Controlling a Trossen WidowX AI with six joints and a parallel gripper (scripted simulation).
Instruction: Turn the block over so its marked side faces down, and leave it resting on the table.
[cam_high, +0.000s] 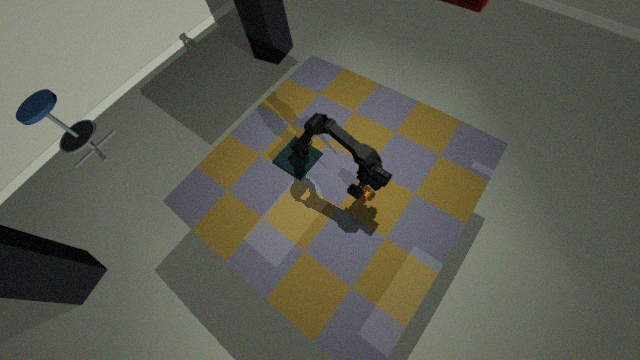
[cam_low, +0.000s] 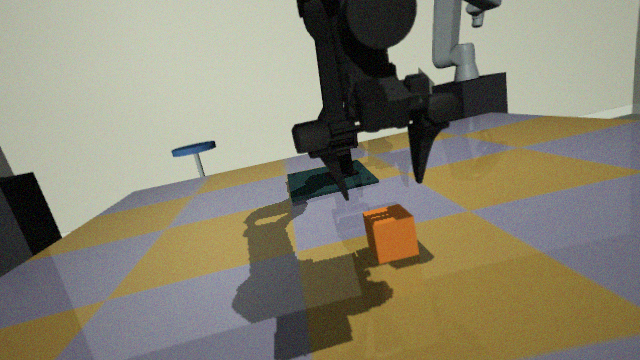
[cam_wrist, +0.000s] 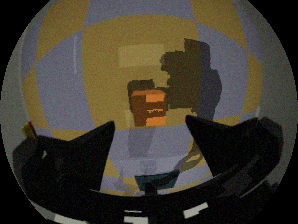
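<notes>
The orange block is 6 cm below my gripper tip and 1 cm behind it.
</notes>
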